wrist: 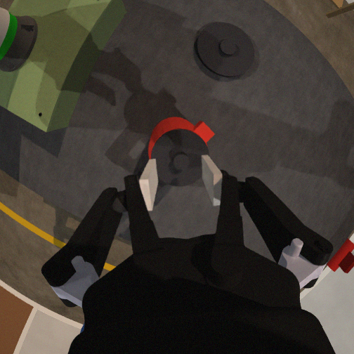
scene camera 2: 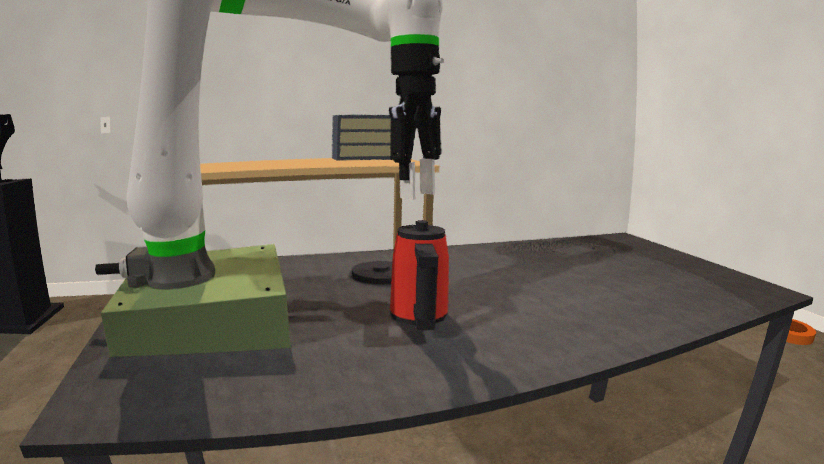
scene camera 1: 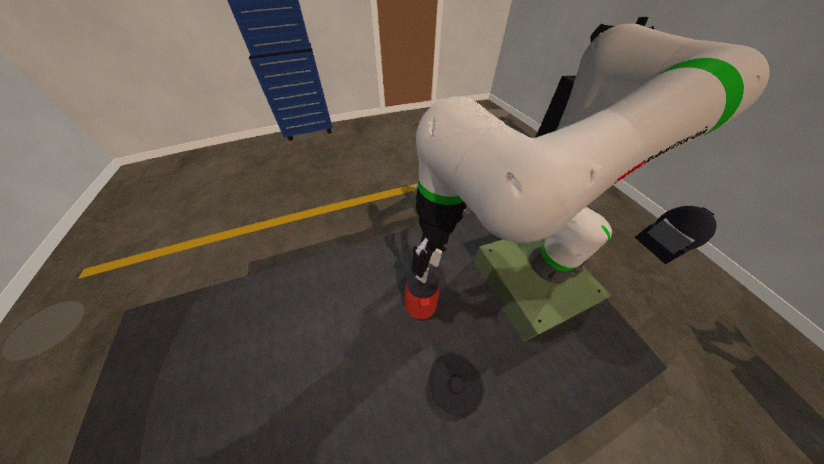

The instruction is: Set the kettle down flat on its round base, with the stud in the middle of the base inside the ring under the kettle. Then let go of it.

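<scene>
The red kettle [scene camera 1: 412, 305] [scene camera 2: 406, 276] [wrist: 172, 123] stands upright on the dark table, apart from its base. Its black handle [scene camera 2: 426, 288] faces scene camera 2, and a black knob [scene camera 2: 421, 224] [wrist: 181, 160] tops its lid. The round black base [scene camera 1: 444, 397] [scene camera 2: 369, 273] [wrist: 215, 60] lies flat on the table, with its stud [scene camera 1: 456, 383] [scene camera 2: 380, 267] [wrist: 229, 47] showing in the middle. The ring under the kettle is hidden. My gripper [scene camera 1: 429, 268] [scene camera 2: 419, 190] [wrist: 179, 168] points down just above the knob, partly open, with nothing between its fingers.
The arm stands on a green block [scene camera 1: 542, 299] [scene camera 2: 196, 328] on the table [scene camera 1: 259, 357] [scene camera 2: 576, 322], to one side of kettle and base. A wooden bench [scene camera 2: 299, 168] with a drawer unit [scene camera 2: 363, 137] stands behind the table. A blue cabinet [scene camera 1: 291, 86] stands at the far wall.
</scene>
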